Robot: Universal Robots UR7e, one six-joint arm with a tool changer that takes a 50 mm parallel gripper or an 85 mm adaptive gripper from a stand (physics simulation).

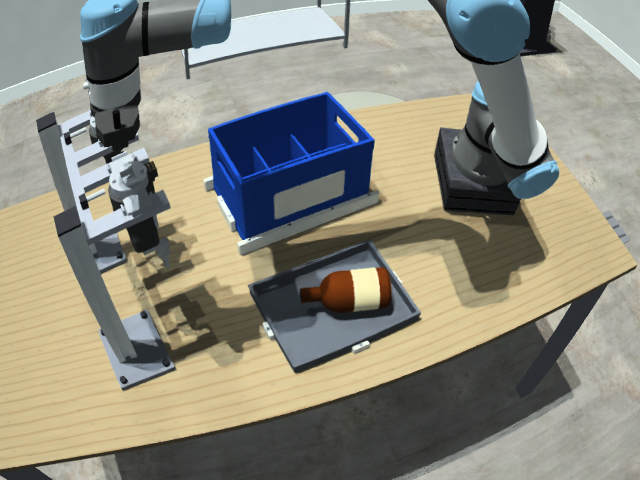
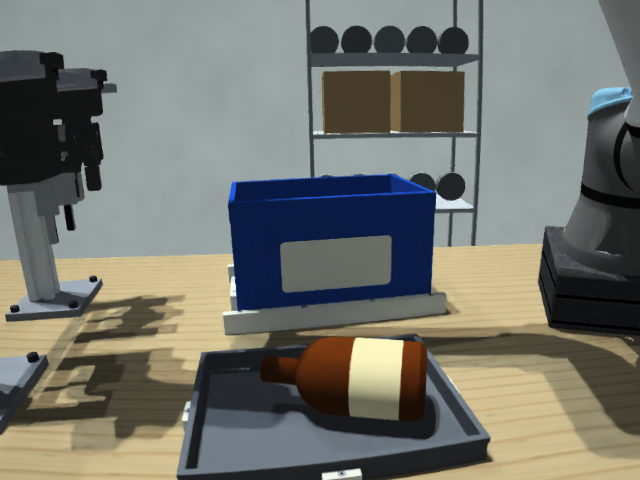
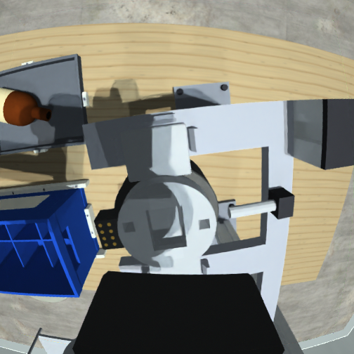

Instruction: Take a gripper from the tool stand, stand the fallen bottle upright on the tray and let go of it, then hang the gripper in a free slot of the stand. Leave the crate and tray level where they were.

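Pixels of known places: arm's base, origin of its link: (image 1: 482, 159) (image 2: 613, 251).
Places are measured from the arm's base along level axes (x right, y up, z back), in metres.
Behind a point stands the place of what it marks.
Observation:
The brown bottle (image 1: 336, 291) {x -0.154, y -0.020, z -0.448 m} (image 2: 320, 377) {x -0.168, y -0.033, z -0.448 m} (image 3: 17, 107) lies on its side on the dark grey tray (image 1: 310, 341) {x -0.191, y -0.087, z -0.514 m} (image 2: 258, 444) {x -0.185, y -0.086, z -0.507 m} (image 3: 60, 82), its neck towards the tool stand (image 1: 93, 284) {x -0.096, y 0.147, z -0.845 m} (image 2: 36, 242) {x 0.175, y 0.018, z -0.852 m} (image 3: 235, 125). The tray rests level. The arm's tool end (image 1: 117, 129) is low at the rear slot of the stand and hides most of what hangs there; whether a gripper is coupled to it cannot be told. A second gripper (image 1: 129, 180) (image 3: 135, 200) hangs in the front slot, its round coupling face up. The state of the fingers at the arm's tool end is not clear.
The blue crate (image 1: 356, 175) {x 0.061, y 0.000, z -0.292 m} (image 2: 258, 232) {x 0.056, y 0.043, z -0.496 m} (image 3: 82, 230) stands level behind the tray, between white rails (image 1: 310, 222) {x 0.046, y -0.073, z -0.398 m} (image 2: 336, 312) {x 0.046, y -0.072, z -0.398 m}. The robot's black base (image 1: 480, 198) {x -0.069, y -0.039, z -0.052 m} (image 2: 589, 310) {x -0.054, y -0.059, z -0.076 m} is at the right of the table. A shelf rack (image 2: 479, 93) stands beyond the table.

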